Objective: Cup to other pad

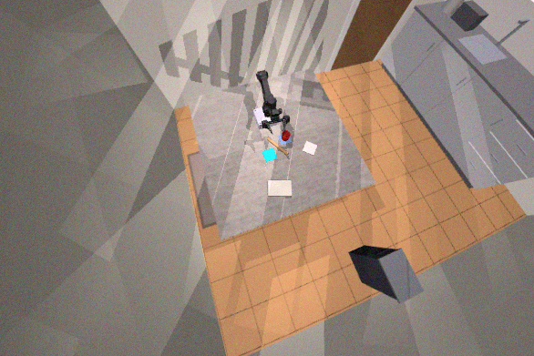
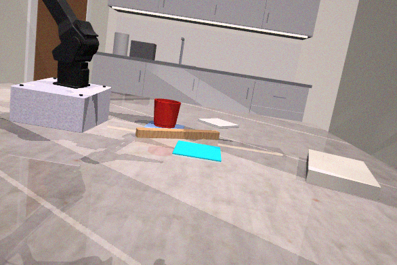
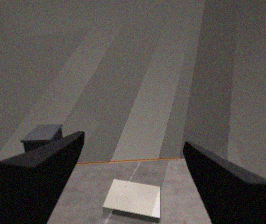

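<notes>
The red cup lies 36 cm below my gripper tip, 14 cm behind it and 12 cm to the left of it. From my gripper tip the other things lie so: wooden bar 40 cm below, 8 cm behind, 4 cm to the left; light blue pad 41 cm below, 14 cm behind, 12 cm to the left; cyan pad 41 cm below, 4 cm to the right, 1 cm behind.
</notes>
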